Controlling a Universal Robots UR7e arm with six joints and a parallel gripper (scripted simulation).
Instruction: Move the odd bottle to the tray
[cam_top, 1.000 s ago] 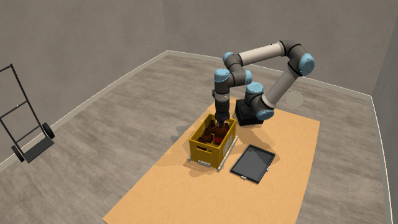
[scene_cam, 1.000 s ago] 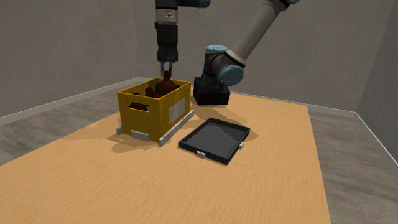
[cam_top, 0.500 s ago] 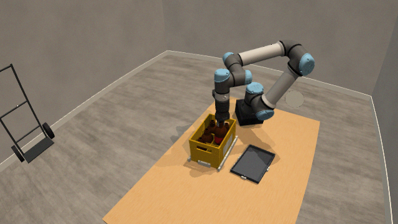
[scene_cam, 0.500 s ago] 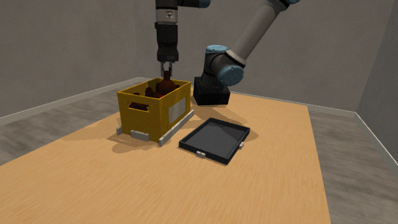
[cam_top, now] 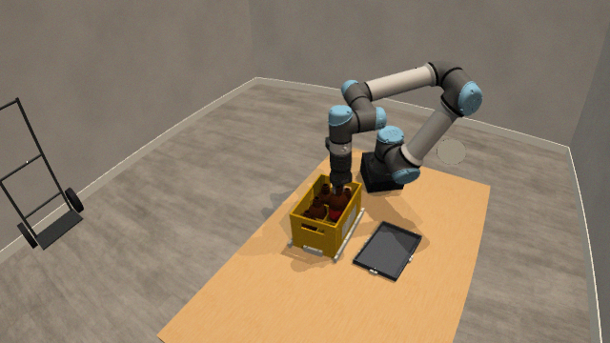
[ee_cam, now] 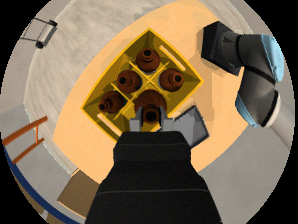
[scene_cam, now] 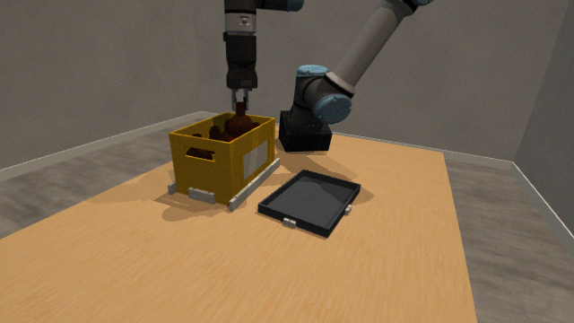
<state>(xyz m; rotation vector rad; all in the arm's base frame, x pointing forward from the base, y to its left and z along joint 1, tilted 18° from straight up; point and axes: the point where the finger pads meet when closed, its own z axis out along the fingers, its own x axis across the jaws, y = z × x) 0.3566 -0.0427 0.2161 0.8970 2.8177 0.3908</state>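
The bottle lies 7 cm below my hand. The rest, counted from my hand: yellow crate: 1 cm ahead, 4 cm to the right, 16 cm below; dark tray: 2 cm behind, 23 cm to the left, 23 cm below.
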